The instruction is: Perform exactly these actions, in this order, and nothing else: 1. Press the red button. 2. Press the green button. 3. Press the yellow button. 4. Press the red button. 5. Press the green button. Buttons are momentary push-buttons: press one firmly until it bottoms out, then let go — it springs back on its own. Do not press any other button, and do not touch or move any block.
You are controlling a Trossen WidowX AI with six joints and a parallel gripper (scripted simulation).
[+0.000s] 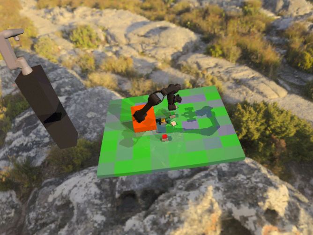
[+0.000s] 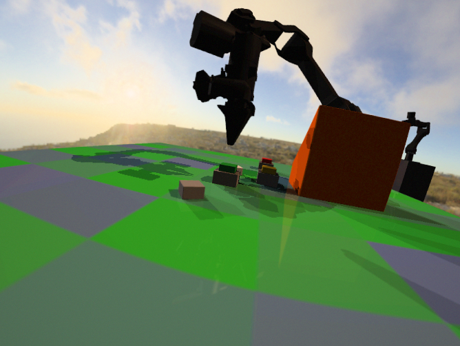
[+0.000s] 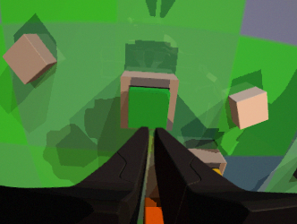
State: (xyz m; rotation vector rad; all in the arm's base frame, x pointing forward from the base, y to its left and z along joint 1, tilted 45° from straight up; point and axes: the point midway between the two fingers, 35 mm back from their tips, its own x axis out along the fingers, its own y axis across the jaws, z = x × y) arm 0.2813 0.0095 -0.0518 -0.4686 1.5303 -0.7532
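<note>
The green button lies 5 cm below my gripper tip. From my gripper tip the other things lie so: red button (24 cm to the right, 12 cm behind, 5 cm below); then yellow button (10 cm behind, 5 cm to the right, 5 cm below).
</note>
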